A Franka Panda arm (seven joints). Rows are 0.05 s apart.
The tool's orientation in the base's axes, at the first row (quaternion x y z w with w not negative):
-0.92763 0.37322 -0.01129 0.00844
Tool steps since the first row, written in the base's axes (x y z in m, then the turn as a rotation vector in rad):
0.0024 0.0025 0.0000 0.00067 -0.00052 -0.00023
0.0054 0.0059 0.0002 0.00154 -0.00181 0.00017
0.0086 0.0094 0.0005 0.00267 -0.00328 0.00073
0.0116 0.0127 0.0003 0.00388 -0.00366 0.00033
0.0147 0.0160 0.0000 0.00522 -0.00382 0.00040
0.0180 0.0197 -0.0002 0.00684 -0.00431 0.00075
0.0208 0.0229 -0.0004 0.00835 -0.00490 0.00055
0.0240 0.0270 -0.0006 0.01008 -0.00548 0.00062
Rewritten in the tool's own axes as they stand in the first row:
0.0000 -0.0035 0.0001 0.00084 -0.00008 0.00024
-0.0002 -0.0080 0.0000 0.00237 0.00024 -0.00014
-0.0003 -0.0127 -0.0002 0.00421 0.00050 -0.00068
-0.0004 -0.0172 0.0001 0.00534 -0.00005 -0.00025
-0.0005 -0.0217 0.0005 0.00642 -0.00087 -0.00029
-0.0007 -0.0267 0.0008 0.00793 -0.00164 -0.00059
-0.0009 -0.0309 0.0011 0.00942 -0.00226 -0.00036
-0.0014 -0.0361 0.0014 0.01107 -0.00304 -0.00038

